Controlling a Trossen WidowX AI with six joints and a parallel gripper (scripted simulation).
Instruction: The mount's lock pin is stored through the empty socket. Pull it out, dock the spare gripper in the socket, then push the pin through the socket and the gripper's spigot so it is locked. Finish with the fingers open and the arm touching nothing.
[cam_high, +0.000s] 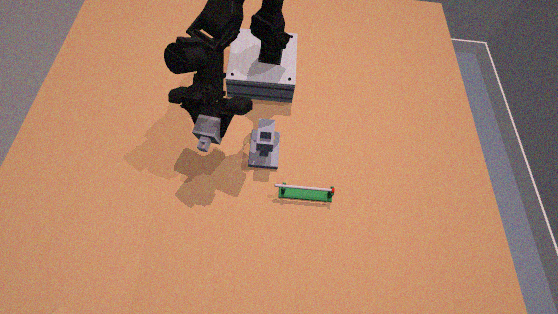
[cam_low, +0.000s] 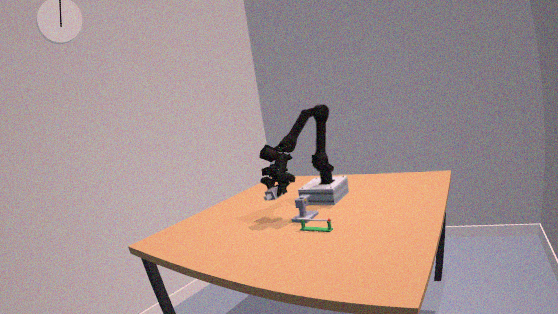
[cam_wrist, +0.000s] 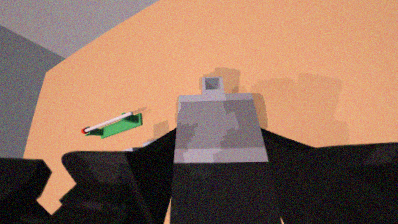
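The green mount lies 260 mm to the left of my gripper tip, 80 mm below it and 70 mm ahead of it. Also, from my gripper tip: spare gripper: 20 mm above, 10 mm behind.
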